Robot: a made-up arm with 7 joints.
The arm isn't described. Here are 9 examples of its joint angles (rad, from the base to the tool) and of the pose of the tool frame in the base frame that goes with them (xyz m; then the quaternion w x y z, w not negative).
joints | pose
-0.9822 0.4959 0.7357 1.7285 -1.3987 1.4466 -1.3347 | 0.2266 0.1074 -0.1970 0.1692 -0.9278 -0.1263 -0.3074
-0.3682 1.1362 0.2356 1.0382 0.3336 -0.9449 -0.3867 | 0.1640 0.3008 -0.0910 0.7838 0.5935 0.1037 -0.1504
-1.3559 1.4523 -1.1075 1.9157 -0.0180 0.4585 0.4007 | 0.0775 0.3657 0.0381 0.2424 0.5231 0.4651 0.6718
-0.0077 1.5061 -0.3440 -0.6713 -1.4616 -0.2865 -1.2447 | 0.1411 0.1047 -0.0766 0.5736 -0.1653 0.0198 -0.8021
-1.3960 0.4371 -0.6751 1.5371 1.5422 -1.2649 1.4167 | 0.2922 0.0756 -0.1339 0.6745 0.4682 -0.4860 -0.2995
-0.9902 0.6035 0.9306 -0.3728 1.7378 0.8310 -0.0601 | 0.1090 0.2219 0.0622 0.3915 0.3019 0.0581 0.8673
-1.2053 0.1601 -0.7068 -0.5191 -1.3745 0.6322 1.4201 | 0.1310 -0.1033 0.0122 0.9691 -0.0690 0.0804 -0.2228
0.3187 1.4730 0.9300 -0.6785 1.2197 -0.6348 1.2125 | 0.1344 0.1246 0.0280 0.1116 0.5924 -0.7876 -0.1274
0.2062 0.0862 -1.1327 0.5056 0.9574 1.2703 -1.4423 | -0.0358 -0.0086 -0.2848 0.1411 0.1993 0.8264 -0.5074
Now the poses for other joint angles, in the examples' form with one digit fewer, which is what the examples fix.
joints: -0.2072 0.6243 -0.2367 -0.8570 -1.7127 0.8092 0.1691
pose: 0.111 0.020 -0.075 0.736 -0.290 0.286 -0.541
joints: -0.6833 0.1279 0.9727 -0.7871 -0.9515 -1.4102 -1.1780
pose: 0.061 0.159 -0.025 0.231 0.417 -0.870 0.126
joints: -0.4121 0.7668 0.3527 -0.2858 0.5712 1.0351 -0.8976
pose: 0.188 0.210 -0.035 0.884 0.325 0.331 0.059
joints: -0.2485 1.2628 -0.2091 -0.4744 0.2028 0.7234 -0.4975
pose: 0.191 0.148 -0.067 0.721 0.616 0.261 -0.182
